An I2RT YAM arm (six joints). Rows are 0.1 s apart.
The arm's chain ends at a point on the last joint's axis. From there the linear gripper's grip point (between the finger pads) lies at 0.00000 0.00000 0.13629 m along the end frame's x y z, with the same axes.
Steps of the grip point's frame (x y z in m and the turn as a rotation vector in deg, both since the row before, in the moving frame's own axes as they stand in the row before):
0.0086 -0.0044 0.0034 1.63 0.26 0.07
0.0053 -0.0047 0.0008 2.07 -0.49 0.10
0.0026 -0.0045 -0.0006 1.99 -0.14 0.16
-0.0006 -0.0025 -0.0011 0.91 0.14 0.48
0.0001 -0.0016 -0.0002 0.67 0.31 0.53
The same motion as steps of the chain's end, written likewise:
0.0080 -0.0005 0.0035 1.63 0.26 0.07
0.0065 0.0002 0.0009 2.07 -0.49 0.10
0.0029 0.0002 -0.0005 1.99 -0.14 0.16
-0.0009 -0.0003 -0.0011 0.91 0.14 0.48
-0.0006 0.0000 -0.0002 0.67 0.31 0.53

